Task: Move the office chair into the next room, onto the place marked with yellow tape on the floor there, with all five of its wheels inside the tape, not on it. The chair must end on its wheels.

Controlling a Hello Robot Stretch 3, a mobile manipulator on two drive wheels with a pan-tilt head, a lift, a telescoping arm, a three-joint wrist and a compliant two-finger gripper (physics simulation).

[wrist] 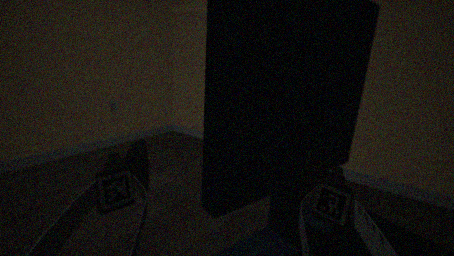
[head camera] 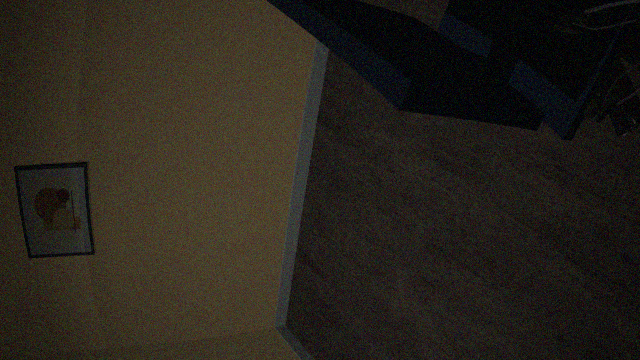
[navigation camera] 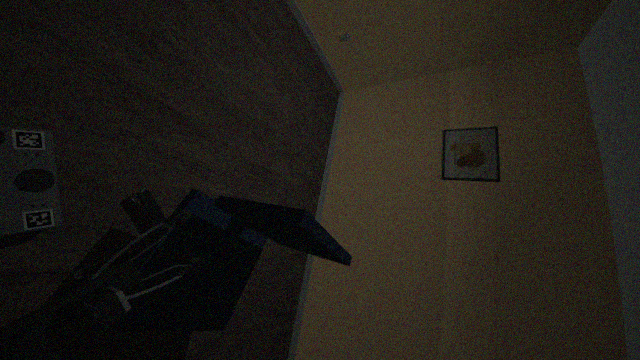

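Seen in the pictures: gripper, between the fingertips: (head camera: 570, 70) (navigation camera: 198, 236); robot's base, origin of its link: (navigation camera: 35, 178).
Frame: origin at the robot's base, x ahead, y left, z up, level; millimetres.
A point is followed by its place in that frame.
Observation:
The dark blue office chair (head camera: 450, 85) @(z 894, x 372, y -101 mm) (navigation camera: 280, 225) @(z 878, x 402, y -125 mm) (wrist: 285, 100) stands near a yellow wall; its backrest fills the middle of the wrist view and looks upright above the seat. Its seat (head camera: 520, 30) @(z 470, x 451, y -314 mm) (navigation camera: 215, 285) @(z 470, x 414, y -480 mm) shows in the head and navigation views. Its wheels cannot be made out in the dark. My gripper (navigation camera: 175, 247) (wrist: 225, 163) @(z 742, x 239, y -133 mm) is open, its fingers wide apart, close to the chair on the seat side. The backrest shows between and beyond the fingers; contact cannot be told. The yellow tape does not show.
Yellow walls (head camera: 200, 175) @(z 671, x 2223, y 12 mm) (navigation camera: 425, 250) @(z 1263, x 1930, y -751 mm) (wrist: 75, 65) with a pale baseboard (head camera: 300, 175) @(z 51, x 2219, y 39 mm) meet in a corner beyond the chair. A framed picture (head camera: 55, 210) @(z 1586, x 2254, y 158 mm) (navigation camera: 471, 154) @(z 1605, x 2255, y 162 mm) hangs on one wall. My base's grey top with two markers (navigation camera: 30, 200) @(z 160, x -13, y -65 mm) shows at the left of the navigation view.

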